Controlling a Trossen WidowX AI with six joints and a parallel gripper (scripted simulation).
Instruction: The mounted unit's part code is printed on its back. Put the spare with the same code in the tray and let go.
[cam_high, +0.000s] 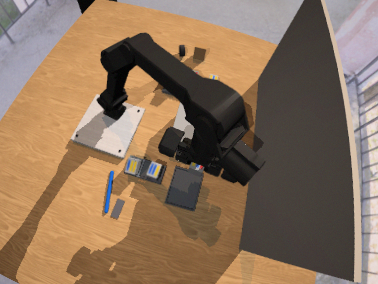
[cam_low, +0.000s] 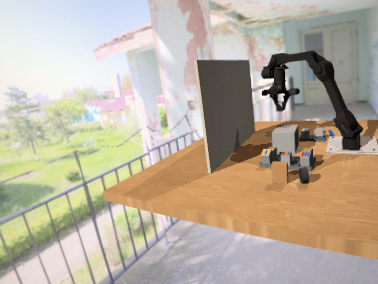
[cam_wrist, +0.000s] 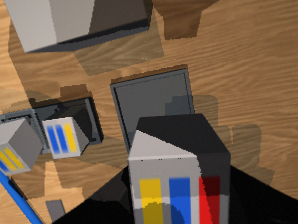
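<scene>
The dark grey tray lies 4 cm to the right of my gripper tip and 17 cm below it. Round my gripper tip: grey spare block (2 cm above); then grey mounted unit (8 cm behind, 16 cm to the left, 12 cm below); then tall dark panel (17 cm ahead, 20 cm to the left, 5 cm above).
</scene>
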